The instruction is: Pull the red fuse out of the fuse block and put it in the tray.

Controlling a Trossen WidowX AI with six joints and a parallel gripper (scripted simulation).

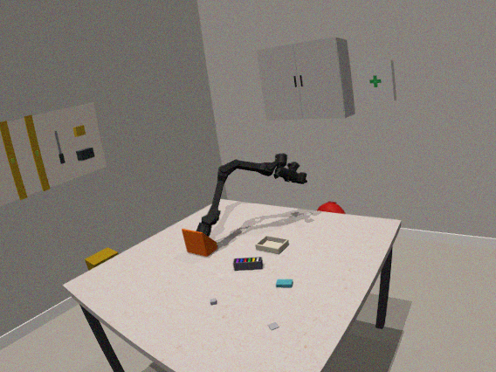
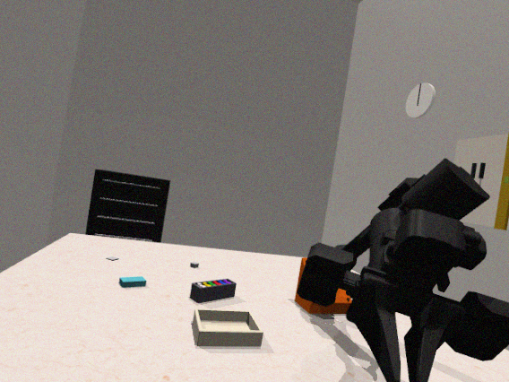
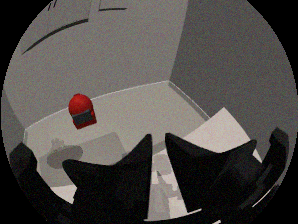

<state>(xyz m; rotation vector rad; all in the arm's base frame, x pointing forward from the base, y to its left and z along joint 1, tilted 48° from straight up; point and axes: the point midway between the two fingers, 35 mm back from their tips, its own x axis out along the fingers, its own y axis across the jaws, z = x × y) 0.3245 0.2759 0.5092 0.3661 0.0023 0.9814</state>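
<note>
Now: gripper tip 66 cm to the left of the red fuse, 17 cm above it and 6 cm past it. The rest, counted from my gripper tip: beige tray: 45 cm to the right, 19 cm below, 3 cm behind.
</note>
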